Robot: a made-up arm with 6 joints. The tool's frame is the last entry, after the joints.
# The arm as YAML. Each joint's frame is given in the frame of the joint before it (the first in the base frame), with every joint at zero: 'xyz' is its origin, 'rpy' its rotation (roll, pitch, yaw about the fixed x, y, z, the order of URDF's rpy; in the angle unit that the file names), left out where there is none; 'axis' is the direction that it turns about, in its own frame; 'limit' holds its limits. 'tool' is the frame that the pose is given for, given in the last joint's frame.
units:
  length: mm
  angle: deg
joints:
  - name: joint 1
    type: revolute
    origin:
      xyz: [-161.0, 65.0, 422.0]
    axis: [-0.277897, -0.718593, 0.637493]
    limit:
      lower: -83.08
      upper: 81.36
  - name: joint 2
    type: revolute
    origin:
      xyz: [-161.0, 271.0, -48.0]
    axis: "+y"
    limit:
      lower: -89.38
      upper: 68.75
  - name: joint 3
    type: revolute
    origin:
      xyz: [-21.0, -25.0, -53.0]
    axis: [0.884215, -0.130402, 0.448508]
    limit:
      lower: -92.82
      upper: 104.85
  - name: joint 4
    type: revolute
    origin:
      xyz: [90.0, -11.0, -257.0]
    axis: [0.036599, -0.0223, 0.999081]
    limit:
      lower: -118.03
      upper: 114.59
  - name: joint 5
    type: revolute
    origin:
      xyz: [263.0, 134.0, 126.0]
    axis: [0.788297, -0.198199, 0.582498]
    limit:
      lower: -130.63
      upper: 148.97
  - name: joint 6
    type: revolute
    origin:
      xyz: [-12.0, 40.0, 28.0]
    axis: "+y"
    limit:
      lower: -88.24
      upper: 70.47
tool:
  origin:
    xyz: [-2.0, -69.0, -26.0]
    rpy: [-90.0, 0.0, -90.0]
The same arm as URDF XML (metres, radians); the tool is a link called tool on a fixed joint. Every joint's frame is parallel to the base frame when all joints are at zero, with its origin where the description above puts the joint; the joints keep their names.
<robot name="arm">
<joint name="tool_fixed" type="fixed"><parent link="link6"/><child link="tool"/><origin xyz="-0.002 -0.069 -0.026" rpy="-1.5708 0 -1.5708"/></joint>
<joint name="joint 6" type="revolute"><parent link="link5"/><child link="link6"/><origin xyz="-0.012 0.04 0.028"/><axis xyz="0 1 0"/><limit lower="-1.5401" upper="1.2299"/></joint>
<joint name="joint 5" type="revolute"><parent link="link4"/><child link="link5"/><origin xyz="0.263 0.134 0.126"/><axis xyz="0.788297 -0.198199 0.582498"/><limit lower="-2.2799" upper="2.6"/></joint>
<joint name="joint 4" type="revolute"><parent link="link3"/><child link="link4"/><origin xyz="0.09 -0.011 -0.257"/><axis xyz="0.036599 -0.0223 0.999081"/><limit lower="-2.06" upper="2"/></joint>
<joint name="joint 3" type="revolute"><parent link="link2"/><child link="link3"/><origin xyz="-0.021 -0.025 -0.053"/><axis xyz="0.884215 -0.130402 0.448508"/><limit lower="-1.62" upper="1.83"/></joint>
<joint name="joint 2" type="revolute"><parent link="link1"/><child link="link2"/><origin xyz="-0.161 0.271 -0.048"/><axis xyz="0 1 0"/><limit lower="-1.56" upper="1.1999"/></joint>
<joint name="joint 1" type="revolute"><parent link="base"/><child link="link1"/><origin xyz="-0.161 0.065 0.422"/><axis xyz="-0.277897 -0.718593 0.637493"/><limit lower="-1.45" upper="1.42"/></joint>
<link name="base"/>
<link name="link1"/>
<link name="link2"/>
<link name="link3"/>
<link name="link4"/>
<link name="link5"/>
<link name="link6"/>
<link name="tool"/>
</robot>

